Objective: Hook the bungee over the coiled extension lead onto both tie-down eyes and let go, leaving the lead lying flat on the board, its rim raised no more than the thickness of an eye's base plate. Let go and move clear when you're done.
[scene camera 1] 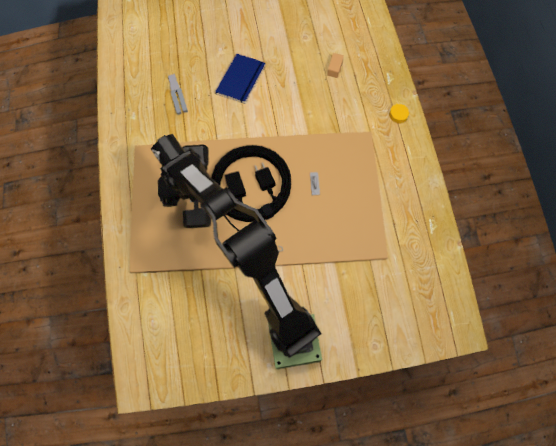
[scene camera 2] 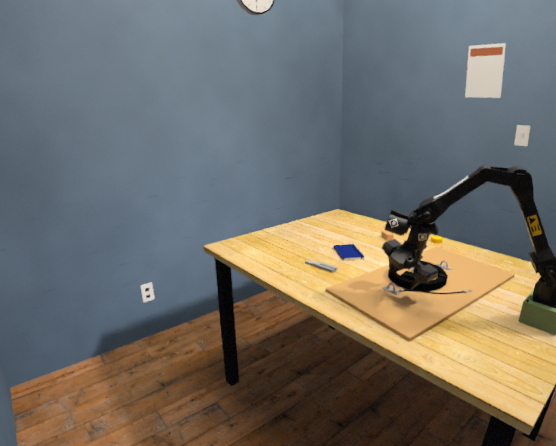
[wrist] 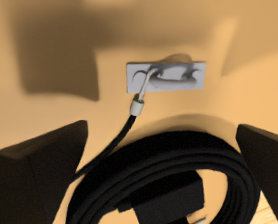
Path:
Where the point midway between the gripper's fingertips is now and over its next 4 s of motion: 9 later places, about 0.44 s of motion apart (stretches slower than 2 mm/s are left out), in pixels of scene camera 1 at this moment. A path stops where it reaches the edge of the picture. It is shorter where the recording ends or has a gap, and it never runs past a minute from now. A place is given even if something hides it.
The gripper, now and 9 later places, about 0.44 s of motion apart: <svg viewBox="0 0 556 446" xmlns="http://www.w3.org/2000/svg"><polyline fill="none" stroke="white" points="201,190 198,184 203,186 210,189 218,192 224,196 232,201 238,205 245,210 250,215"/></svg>

